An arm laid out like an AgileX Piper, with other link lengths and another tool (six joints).
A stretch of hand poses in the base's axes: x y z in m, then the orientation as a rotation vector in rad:
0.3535, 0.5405, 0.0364, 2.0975, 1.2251, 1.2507
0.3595, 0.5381, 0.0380, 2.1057, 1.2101, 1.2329
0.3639, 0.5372, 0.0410, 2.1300, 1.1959, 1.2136
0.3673, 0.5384, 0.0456, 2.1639, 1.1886, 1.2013
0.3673, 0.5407, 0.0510, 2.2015, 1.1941, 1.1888
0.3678, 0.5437, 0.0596, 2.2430, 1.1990, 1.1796
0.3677, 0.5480, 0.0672, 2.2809, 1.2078, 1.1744
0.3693, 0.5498, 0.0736, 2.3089, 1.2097, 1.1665
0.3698, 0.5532, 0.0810, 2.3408, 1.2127, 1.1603
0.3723, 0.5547, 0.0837, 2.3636, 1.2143, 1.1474
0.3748, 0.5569, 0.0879, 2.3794, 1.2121, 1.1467
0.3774, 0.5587, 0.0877, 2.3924, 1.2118, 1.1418
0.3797, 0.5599, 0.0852, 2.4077, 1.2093, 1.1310
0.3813, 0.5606, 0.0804, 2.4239, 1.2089, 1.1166
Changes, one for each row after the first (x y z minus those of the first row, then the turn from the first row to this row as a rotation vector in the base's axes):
0.0060, -0.0024, 0.0016, -0.0051, 0.0068, -0.0166
0.0104, -0.0033, 0.0046, -0.0005, 0.0245, -0.0332
0.0138, -0.0021, 0.0092, 0.0147, 0.0476, -0.0423
0.0138, 0.0002, 0.0146, 0.0320, 0.0770, -0.0421
0.0143, 0.0032, 0.0232, 0.0541, 0.1072, -0.0409
0.0142, 0.0075, 0.0308, 0.0762, 0.1348, -0.0354
0.0158, 0.0093, 0.0372, 0.0905, 0.1552, -0.0357
0.0163, 0.0127, 0.0446, 0.1085, 0.1775, -0.0344
0.0188, 0.0142, 0.0473, 0.1166, 0.1965, -0.0363
0.0213, 0.0164, 0.0515, 0.1271, 0.2056, -0.0373
0.0239, 0.0182, 0.0513, 0.1333, 0.2151, -0.0384
0.0262, 0.0194, 0.0488, 0.1378, 0.2276, -0.0426
0.0278, 0.0201, 0.0440, 0.1410, 0.2426, -0.0464

